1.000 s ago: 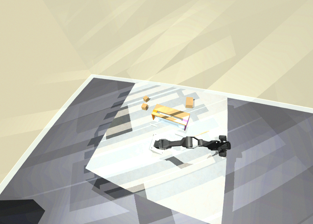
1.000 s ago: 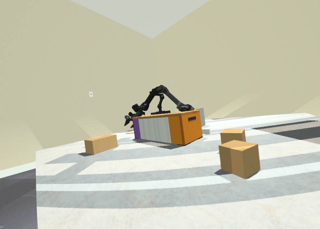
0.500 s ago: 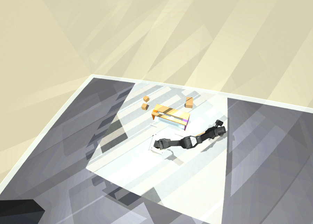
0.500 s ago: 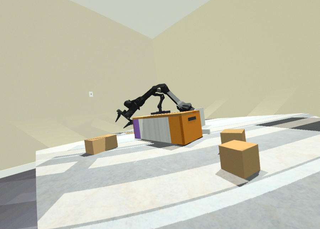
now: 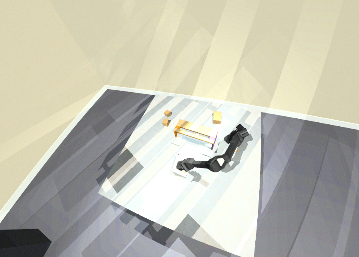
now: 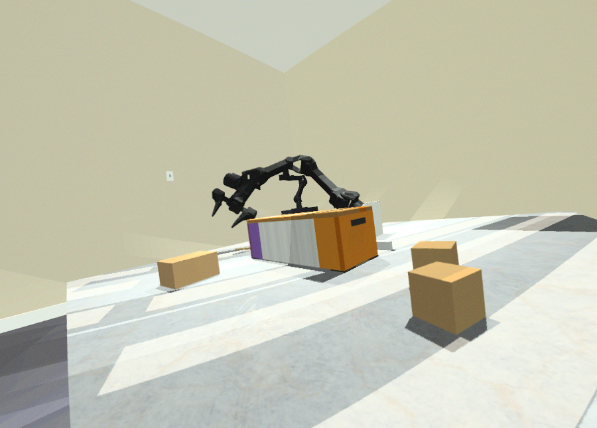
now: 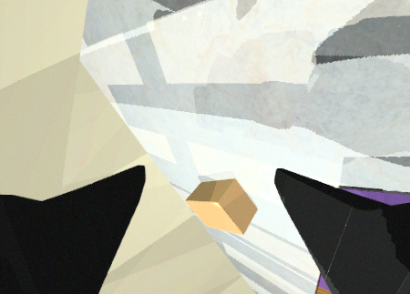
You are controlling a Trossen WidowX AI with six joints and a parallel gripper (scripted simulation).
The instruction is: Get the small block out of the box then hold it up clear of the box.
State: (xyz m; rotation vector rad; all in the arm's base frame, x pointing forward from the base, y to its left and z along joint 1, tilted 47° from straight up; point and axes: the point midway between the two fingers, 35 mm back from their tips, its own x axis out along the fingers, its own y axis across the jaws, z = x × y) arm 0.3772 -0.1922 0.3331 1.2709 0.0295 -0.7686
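Now: the tan block 9 cm behind my gripper tip, 31 cm to the left of it and 5 cm below it. From my gripper tip the other things lie so: thin stick (15 cm behind, 2 cm to the right, 13 cm below); box (10 cm behind, 34 cm to the left, 7 cm below).
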